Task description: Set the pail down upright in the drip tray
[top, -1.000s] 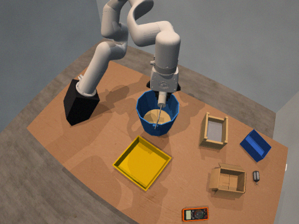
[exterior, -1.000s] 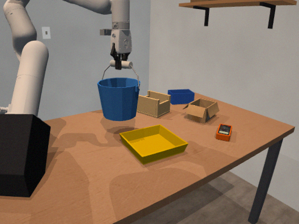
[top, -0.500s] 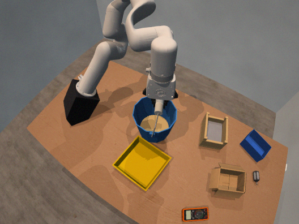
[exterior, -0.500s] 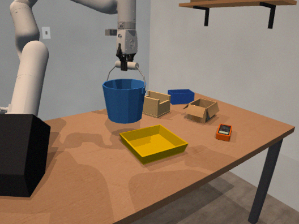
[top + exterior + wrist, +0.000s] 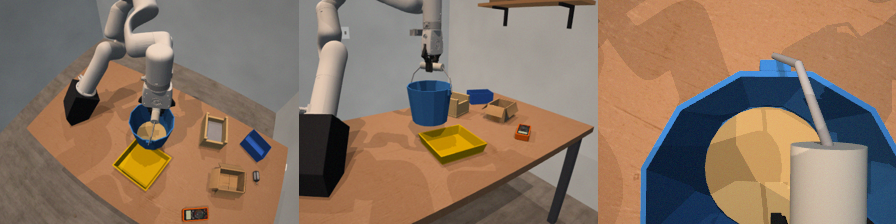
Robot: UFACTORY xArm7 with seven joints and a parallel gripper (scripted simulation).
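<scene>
The blue pail is 100 mm below my hand, 10 mm to the right of it and 10 mm behind it. Round my hand: wooden crate 280 mm below, 260 mm to the left, 220 mm ahead; cardboard box 450 mm ahead, 280 mm below, 80 mm to the left; yellow drip tray 310 mm below, 140 mm to the right, 40 mm ahead.
</scene>
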